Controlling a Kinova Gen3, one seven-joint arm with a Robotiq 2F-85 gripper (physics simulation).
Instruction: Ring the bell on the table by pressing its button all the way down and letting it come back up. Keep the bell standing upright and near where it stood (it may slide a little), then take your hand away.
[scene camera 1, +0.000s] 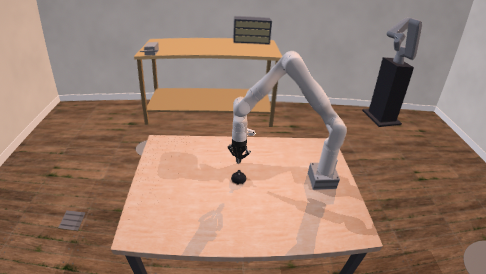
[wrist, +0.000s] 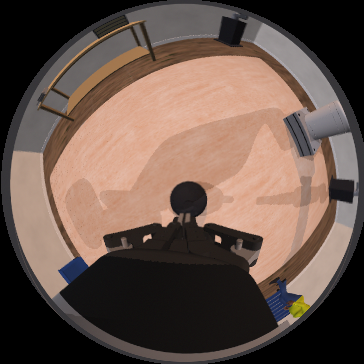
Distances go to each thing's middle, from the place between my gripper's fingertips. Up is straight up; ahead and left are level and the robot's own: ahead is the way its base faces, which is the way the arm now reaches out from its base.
Right now the bell (wrist: 190, 197) is 1 cm behind my hand and 9 cm below it.
